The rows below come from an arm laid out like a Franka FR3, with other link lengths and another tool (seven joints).
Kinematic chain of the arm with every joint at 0, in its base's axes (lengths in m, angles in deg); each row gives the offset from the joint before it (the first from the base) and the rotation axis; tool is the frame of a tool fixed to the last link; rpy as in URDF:
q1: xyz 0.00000 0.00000 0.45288 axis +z
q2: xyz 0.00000 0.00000 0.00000 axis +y
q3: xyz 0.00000 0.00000 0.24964 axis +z
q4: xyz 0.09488 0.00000 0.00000 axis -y
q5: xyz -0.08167 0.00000 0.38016 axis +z
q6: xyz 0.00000 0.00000 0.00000 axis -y
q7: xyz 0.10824 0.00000 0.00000 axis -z
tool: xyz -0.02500 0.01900 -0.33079 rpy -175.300 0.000 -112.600
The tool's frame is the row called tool.
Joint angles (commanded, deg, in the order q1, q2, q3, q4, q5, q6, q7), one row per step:
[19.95, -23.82, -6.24, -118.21, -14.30, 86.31, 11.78]
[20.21, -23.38, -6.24, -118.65, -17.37, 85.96, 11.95]
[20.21, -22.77, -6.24, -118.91, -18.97, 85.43, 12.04]
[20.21, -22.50, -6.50, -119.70, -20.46, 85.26, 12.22]
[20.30, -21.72, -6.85, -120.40, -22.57, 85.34, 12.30]
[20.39, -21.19, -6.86, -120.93, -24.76, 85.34, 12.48]
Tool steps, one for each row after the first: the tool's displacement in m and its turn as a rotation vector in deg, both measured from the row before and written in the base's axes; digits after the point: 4 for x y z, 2 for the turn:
[0.0003, -0.0163, -0.0037, -3.33, 0.35, 0.30]
[-0.0020, -0.0101, -0.0045, -1.97, 0.88, -0.05]
[-0.0026, -0.0109, -0.0058, -1.69, 0.77, -0.25]
[-0.0002, -0.0138, -0.0073, -2.33, 0.83, 0.04]
[0.0006, -0.0118, -0.0035, -2.43, 0.40, 0.30]

